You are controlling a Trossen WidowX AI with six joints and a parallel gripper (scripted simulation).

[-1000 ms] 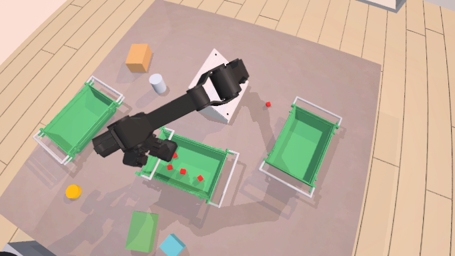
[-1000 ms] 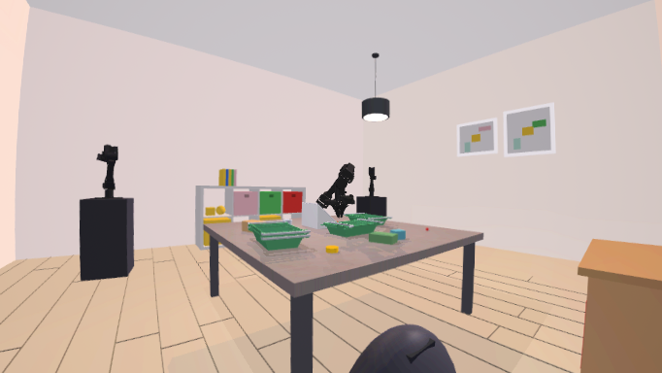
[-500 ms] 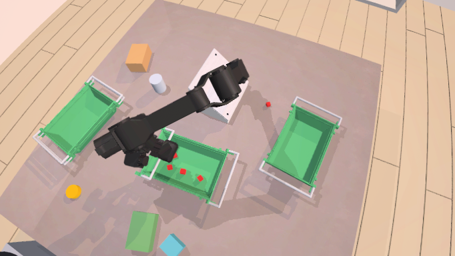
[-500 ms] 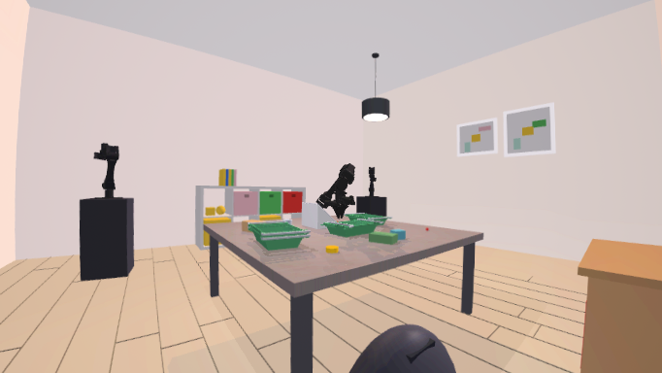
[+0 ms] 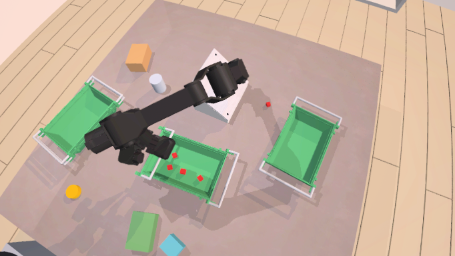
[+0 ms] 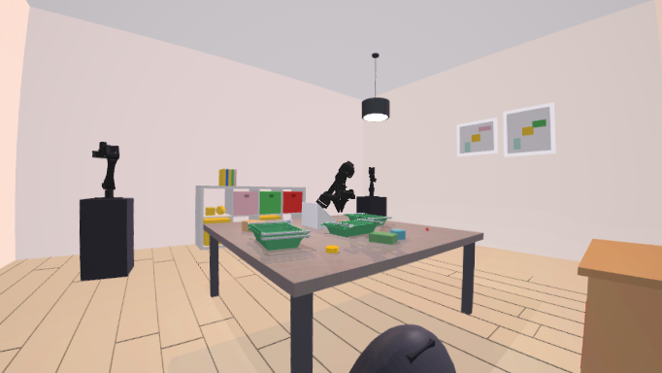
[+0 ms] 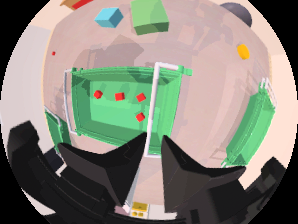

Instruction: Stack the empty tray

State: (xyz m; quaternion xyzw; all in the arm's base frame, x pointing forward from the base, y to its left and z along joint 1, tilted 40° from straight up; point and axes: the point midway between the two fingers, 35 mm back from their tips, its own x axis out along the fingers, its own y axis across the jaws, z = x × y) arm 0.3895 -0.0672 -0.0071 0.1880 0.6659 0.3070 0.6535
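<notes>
My gripper tip is 430 mm to the right of the green tray, 290 mm past it and 80 mm above it. Also, from my gripper tip: grey cylinder (250 mm behind, 210 mm to the right, 90 mm below); blue cube (230 mm ahead, 210 mm to the left, 100 mm below); green block (250 mm ahead, 110 mm below, 90 mm to the left).
</notes>
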